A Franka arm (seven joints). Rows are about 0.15 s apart.
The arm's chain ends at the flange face. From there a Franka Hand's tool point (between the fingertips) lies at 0.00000 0.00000 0.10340 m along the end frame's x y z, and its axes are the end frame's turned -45 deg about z.
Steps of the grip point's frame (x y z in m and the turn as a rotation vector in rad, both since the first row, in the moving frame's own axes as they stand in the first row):
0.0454, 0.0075, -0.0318, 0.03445, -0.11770, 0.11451
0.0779, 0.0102, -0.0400, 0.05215, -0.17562, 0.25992
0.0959, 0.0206, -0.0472, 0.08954, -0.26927, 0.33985
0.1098, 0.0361, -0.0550, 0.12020, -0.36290, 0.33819
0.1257, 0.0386, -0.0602, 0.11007, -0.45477, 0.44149
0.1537, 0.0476, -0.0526, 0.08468, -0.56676, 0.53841
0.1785, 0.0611, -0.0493, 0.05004, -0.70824, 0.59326
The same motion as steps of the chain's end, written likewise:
0.0488, -0.0322, -0.0310, -0.05887, -0.10759, 0.11451
0.0798, -0.0546, -0.0383, -0.08731, -0.16106, 0.25992
0.1100, -0.0616, -0.0431, -0.12709, -0.25372, 0.33985
0.1399, -0.0633, -0.0476, -0.17161, -0.34160, 0.33819
0.1601, -0.0763, -0.0493, -0.24374, -0.39940, 0.44149
0.1942, -0.0946, -0.0365, -0.34088, -0.46064, 0.53841
0.2306, -0.1093, -0.0250, -0.46542, -0.53618, 0.59326

